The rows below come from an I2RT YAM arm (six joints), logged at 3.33 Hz.
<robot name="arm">
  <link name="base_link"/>
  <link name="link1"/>
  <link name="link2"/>
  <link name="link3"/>
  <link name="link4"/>
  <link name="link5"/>
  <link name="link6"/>
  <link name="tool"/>
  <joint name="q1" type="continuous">
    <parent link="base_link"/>
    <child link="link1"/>
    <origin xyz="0 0 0.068"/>
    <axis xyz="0 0 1"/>
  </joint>
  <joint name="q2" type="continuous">
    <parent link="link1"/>
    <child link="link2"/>
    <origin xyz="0.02 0.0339 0.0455" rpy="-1.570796 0 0"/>
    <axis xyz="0 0 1"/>
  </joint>
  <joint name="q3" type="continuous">
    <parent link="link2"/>
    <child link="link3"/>
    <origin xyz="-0.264 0 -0.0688" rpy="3.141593 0 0"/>
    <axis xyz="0 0 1"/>
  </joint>
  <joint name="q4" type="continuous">
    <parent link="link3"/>
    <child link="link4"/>
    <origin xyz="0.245 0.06 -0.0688"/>
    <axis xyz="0 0 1"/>
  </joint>
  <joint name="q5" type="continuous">
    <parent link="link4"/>
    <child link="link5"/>
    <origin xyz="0.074 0.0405 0.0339" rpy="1.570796 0 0"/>
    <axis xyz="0 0 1"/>
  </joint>
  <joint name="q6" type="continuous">
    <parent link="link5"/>
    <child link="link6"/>
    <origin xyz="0.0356 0 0.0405" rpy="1.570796 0 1.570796"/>
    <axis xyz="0 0 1"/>
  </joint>
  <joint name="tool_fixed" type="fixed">
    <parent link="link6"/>
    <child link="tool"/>
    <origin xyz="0 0 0" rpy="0 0 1.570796"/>
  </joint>
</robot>
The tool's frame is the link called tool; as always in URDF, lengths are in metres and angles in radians. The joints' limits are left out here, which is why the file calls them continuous.
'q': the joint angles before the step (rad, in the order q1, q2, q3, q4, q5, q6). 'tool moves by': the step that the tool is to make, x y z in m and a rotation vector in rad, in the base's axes. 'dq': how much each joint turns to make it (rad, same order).
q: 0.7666, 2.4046, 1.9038, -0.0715, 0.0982, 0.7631
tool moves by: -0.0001, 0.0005, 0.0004, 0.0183, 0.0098, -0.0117
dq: 0.0008, 0.0002, 0.0008, 0.0028, -0.0003, 0.0237
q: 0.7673, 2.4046, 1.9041, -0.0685, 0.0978, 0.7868
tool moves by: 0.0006, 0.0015, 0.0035, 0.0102, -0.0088, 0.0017
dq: 0.0011, 0.0004, 0.0100, 0.0037, -0.0011, 0.0007
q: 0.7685, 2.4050, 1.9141, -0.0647, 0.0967, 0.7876
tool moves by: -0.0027, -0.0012, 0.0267, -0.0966, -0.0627, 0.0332
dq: 0.0041, -0.0359, 0.0477, -0.0931, 0.0355, -0.1119
